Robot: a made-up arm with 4 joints.
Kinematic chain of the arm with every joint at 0, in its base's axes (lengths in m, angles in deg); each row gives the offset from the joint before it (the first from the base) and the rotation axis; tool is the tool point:
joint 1: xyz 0 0 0.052 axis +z
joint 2: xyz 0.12 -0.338 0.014 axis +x
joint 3: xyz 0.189 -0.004 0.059 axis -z
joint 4: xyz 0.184 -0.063 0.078 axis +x
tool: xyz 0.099 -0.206 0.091
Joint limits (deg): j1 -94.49..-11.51 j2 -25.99..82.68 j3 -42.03..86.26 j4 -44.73..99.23
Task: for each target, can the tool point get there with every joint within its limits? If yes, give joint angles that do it. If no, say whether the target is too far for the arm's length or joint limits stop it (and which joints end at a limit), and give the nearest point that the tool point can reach.
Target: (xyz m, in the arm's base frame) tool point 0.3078 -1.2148 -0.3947
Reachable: no: too far | nearest point 0.2135 -0.8428 -0.1581 | short by 0.451 m
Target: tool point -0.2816 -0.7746 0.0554
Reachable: yes | joints -66.24 -0.30 -0.87 65.19
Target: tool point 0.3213 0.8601 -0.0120
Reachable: no: joint limits stop it (at a limit: joint 1, joint 2, joint 3) | nearest point -0.3954 -0.0455 -0.2326 | short by 1.176 m
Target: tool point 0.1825 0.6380 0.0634
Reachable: no: joint limits stop it (at a limit: joint 1, joint 2, joint 3) | nearest point -0.3921 -0.0480 -0.2328 | short by 0.943 m
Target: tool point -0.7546 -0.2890 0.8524
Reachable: no: too far | nearest point -0.5729 -0.2855 0.4893 | short by 0.406 m
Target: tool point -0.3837 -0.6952 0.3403
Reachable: yes | joints -55.67 -1.24 41.39 -11.19
